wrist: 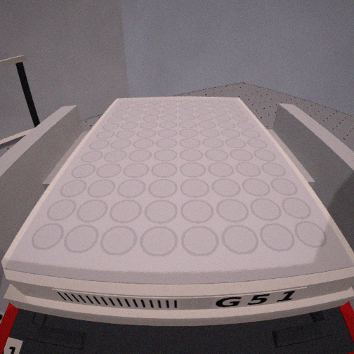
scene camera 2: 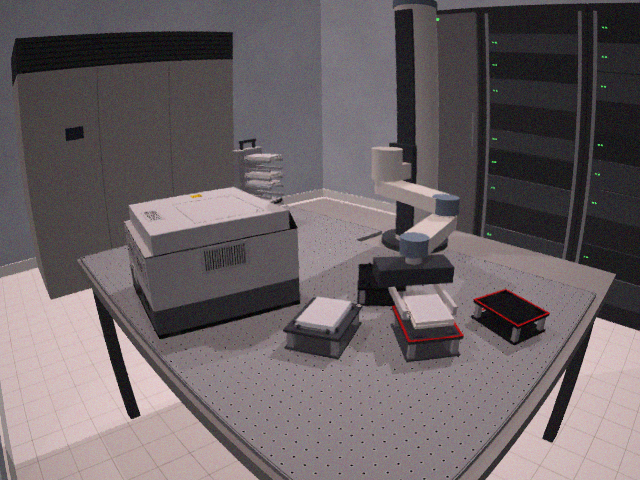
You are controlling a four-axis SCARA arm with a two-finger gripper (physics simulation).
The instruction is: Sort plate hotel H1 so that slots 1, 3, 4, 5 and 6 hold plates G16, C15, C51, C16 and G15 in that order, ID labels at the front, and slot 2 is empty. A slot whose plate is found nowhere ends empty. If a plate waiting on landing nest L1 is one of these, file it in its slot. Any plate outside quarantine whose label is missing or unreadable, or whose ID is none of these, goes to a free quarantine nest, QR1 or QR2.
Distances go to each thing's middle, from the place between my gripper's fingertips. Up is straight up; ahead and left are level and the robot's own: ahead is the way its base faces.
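Large instrument (scene camera 2: 175,279): my gripper 56 cm to the left of it, 21 cm short of it, 2 cm below it.
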